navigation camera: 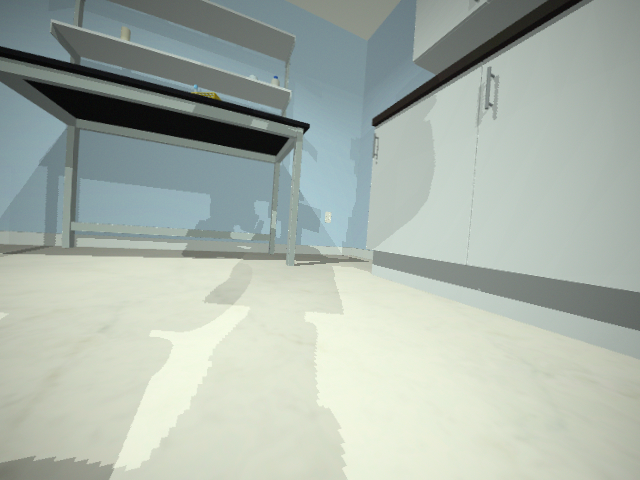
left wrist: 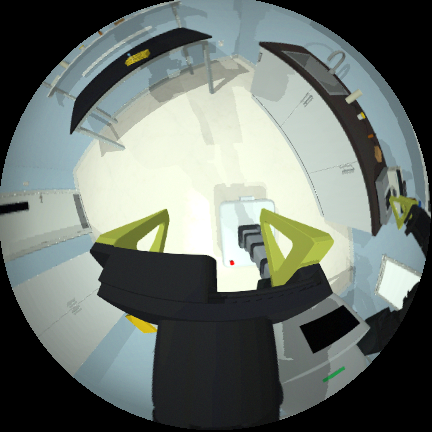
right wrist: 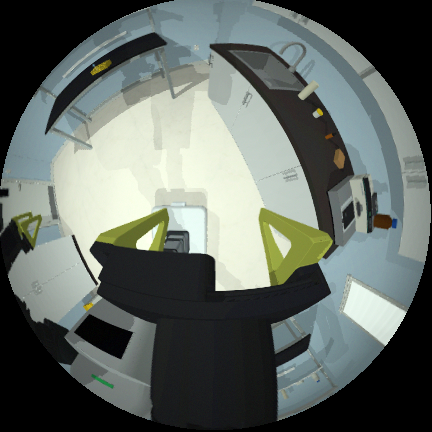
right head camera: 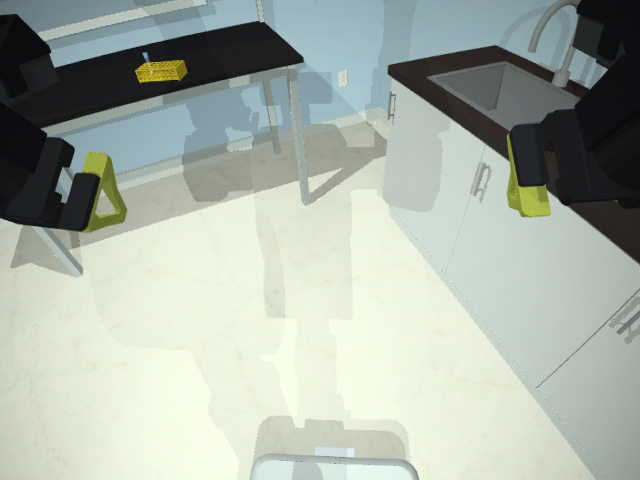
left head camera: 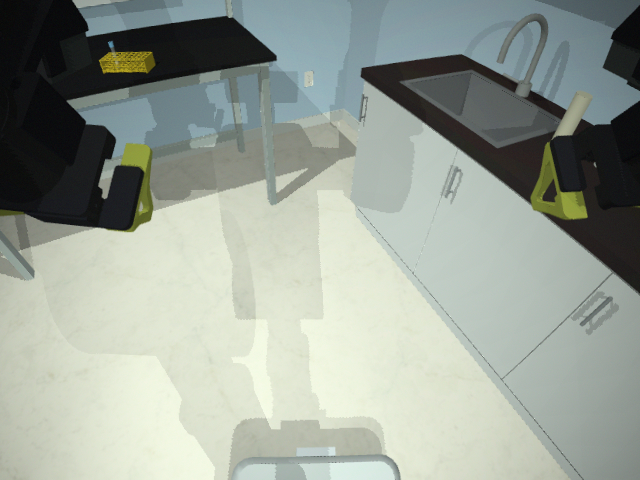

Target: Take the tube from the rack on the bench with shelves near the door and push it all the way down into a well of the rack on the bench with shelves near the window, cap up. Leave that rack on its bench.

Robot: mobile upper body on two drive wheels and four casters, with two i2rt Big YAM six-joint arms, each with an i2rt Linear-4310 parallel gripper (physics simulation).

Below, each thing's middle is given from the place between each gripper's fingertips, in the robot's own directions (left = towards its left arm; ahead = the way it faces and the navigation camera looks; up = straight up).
My left hand is 106 cm to the left of the cream roll (left head camera: 581, 100), 75 cm short of it and 27 cm above it.
Now: the cream roll 74 cm ahead of my right hand, 59 cm to the right of it and 28 cm below it.
